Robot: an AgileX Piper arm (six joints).
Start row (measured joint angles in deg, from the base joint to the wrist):
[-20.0 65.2 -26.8 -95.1 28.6 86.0]
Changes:
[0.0 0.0 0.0 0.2 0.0 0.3]
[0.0 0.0 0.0 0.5 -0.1 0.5]
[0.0 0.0 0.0 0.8 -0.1 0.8]
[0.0 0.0 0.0 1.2 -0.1 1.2]
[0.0 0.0 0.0 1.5 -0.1 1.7]
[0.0 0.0 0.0 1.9 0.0 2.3]
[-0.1 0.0 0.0 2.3 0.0 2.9]
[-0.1 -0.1 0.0 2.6 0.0 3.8]
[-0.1 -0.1 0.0 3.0 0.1 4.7]
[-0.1 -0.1 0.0 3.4 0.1 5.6]
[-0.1 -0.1 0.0 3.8 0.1 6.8]
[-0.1 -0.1 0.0 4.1 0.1 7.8]
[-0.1 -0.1 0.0 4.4 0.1 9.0]
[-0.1 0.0 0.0 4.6 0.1 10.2]
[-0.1 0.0 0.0 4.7 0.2 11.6]
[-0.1 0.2 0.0 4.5 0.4 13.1]
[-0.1 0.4 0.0 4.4 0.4 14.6]
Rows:
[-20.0 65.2 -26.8 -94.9 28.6 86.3]
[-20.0 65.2 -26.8 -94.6 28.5 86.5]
[-20.0 65.2 -26.8 -94.3 28.5 86.8]
[-20.0 65.2 -26.8 -93.9 28.5 87.2]
[-20.0 65.2 -26.8 -93.6 28.5 87.7]
[-20.0 65.2 -26.8 -93.2 28.6 88.3]
[-20.1 65.2 -26.8 -92.8 28.6 88.9]
[-20.1 65.1 -26.8 -92.5 28.6 89.8]
[-20.1 65.1 -26.8 -92.1 28.7 90.7]
[-20.1 65.1 -26.8 -91.7 28.7 91.6]
[-20.1 65.1 -26.8 -91.3 28.7 92.8]
[-20.1 65.1 -26.8 -91.0 28.7 93.8]
[-20.1 65.1 -26.8 -90.7 28.7 95.0]
[-20.1 65.2 -26.8 -90.5 28.7 96.2]
[-20.1 65.2 -26.8 -90.4 28.8 97.6]
[-20.1 65.4 -26.8 -90.6 29.0 99.1]
[-20.1 65.6 -26.8 -90.7 29.0 100.6]

